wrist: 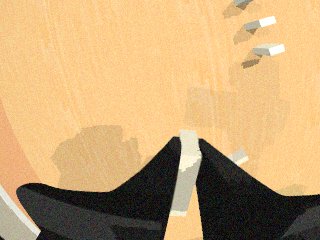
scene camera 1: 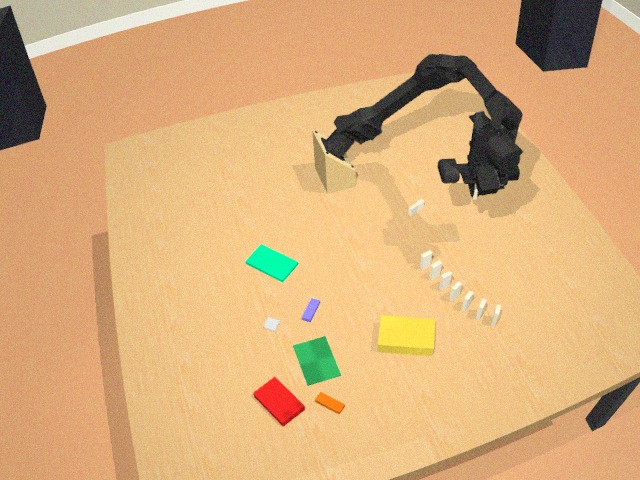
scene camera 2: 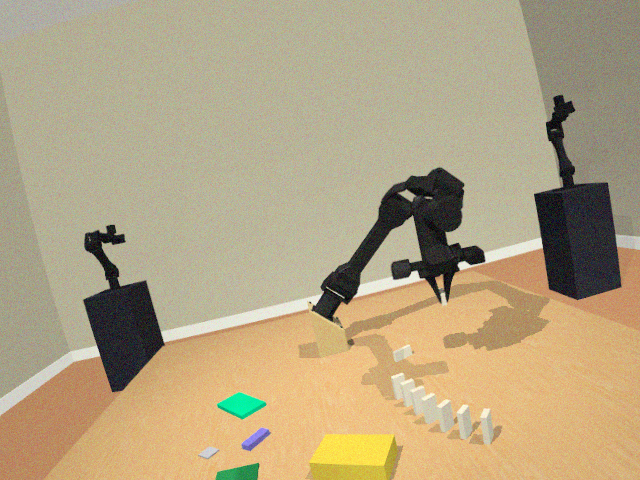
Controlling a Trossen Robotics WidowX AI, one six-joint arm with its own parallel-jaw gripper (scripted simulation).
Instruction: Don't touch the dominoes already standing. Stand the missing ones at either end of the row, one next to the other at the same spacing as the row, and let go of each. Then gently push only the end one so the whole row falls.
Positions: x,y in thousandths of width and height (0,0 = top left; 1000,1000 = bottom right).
Labels:
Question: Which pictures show my gripper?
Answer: The wrist view, scene camera 1 and scene camera 2: all of them.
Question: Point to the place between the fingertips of my gripper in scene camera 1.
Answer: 741,407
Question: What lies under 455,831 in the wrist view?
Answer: My gripper.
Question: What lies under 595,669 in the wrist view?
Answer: A white domino.

